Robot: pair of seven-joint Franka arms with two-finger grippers.
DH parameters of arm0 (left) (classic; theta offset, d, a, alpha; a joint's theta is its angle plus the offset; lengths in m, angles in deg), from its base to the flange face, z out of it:
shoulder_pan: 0 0.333 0 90
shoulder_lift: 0 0 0 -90
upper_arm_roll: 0 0.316 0.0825 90
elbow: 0 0 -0.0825 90
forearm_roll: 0 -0.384 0 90
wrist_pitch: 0 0 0.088 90
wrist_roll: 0 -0.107 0 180
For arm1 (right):
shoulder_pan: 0 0.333 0 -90
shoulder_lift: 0 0 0 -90
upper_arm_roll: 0 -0.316 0.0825 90
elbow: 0 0 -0.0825 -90
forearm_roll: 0 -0.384 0 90
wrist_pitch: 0 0 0.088 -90
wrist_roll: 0 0.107 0 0
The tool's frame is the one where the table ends.
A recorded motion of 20 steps. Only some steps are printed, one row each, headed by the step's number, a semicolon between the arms.
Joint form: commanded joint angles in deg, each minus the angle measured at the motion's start. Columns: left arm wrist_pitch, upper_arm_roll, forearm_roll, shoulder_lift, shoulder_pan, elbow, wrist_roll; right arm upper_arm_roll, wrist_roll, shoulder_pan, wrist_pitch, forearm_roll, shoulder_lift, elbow.
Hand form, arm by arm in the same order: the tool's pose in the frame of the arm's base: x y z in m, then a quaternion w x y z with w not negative. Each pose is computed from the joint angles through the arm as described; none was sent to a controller.
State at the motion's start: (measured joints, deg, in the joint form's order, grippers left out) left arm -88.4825 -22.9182 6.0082 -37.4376 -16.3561 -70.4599 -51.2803; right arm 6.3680 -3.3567 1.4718 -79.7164 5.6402 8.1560 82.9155
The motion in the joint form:
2: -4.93 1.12 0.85 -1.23 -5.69 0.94 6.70; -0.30 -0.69 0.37 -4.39 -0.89 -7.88 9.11
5: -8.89 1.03 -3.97 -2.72 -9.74 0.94 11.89; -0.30 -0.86 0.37 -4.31 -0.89 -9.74 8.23
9: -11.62 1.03 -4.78 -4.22 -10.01 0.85 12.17; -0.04 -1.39 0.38 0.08 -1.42 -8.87 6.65
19: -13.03 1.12 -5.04 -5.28 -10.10 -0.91 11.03; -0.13 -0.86 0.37 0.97 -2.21 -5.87 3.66
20: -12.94 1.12 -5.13 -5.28 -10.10 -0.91 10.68; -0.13 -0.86 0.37 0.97 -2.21 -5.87 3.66
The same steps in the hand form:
2: 0.5484 -0.4493 0.3883 0.17927 0.72537 -0.65657 -0.10299; 0.5407 -0.0494 0.5976 0.03642 0.99657 -0.00288 -0.07420
5: 0.5283 -0.4869 0.3724 0.13484 0.73674 -0.65600 -0.09325; 0.5322 -0.0497 0.6219 0.03625 0.99803 -0.00231 -0.05113
9: 0.5321 -0.4920 0.3564 0.13197 0.73970 -0.65461 -0.08320; 0.5282 -0.0507 0.6207 0.02938 0.99612 -0.00128 -0.08295
19: 0.5284 -0.4926 0.3313 0.13240 0.73246 -0.66120 -0.09377; 0.5430 -0.0478 0.6152 0.02522 0.99560 -0.00494 -0.09014
20: 0.5284 -0.4923 0.3311 0.13192 0.73024 -0.66370 -0.09409; 0.5430 -0.0478 0.6152 0.02522 0.99560 -0.00494 -0.09014

